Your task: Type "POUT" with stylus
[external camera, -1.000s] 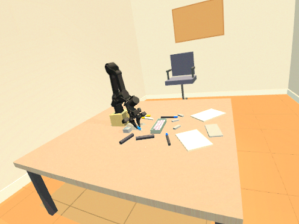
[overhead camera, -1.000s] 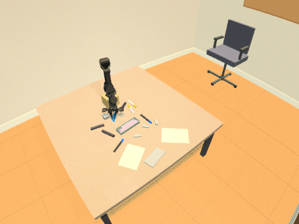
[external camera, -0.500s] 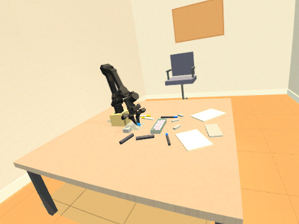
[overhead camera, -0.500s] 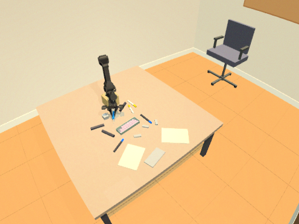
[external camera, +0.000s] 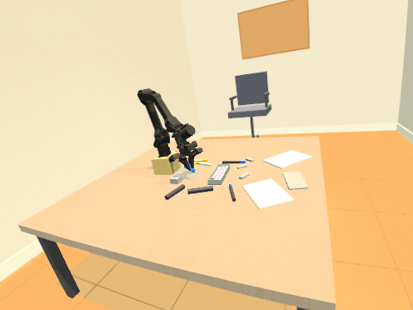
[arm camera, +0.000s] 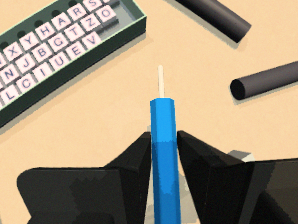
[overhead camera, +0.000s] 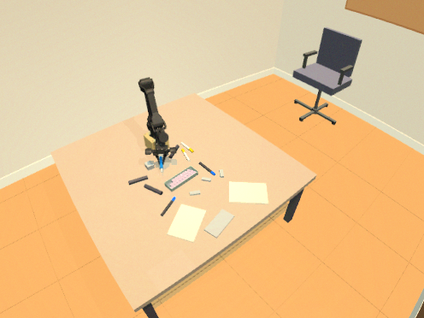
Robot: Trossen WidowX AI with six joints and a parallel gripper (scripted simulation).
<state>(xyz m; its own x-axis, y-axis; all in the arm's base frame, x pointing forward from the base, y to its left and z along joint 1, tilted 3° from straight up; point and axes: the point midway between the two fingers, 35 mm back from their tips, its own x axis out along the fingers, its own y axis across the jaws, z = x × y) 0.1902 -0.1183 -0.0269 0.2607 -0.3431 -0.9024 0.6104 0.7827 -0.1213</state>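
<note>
Now: the blue stylus 10 mm ahead of my gripper tip and 10 mm to the right of it. From my gripper tip the other things lie so: grey pad 500 mm ahead, 50 mm to the right, 50 mm below; then grey block 90 mm behind, 30 mm to the right, 40 mm below.
</note>
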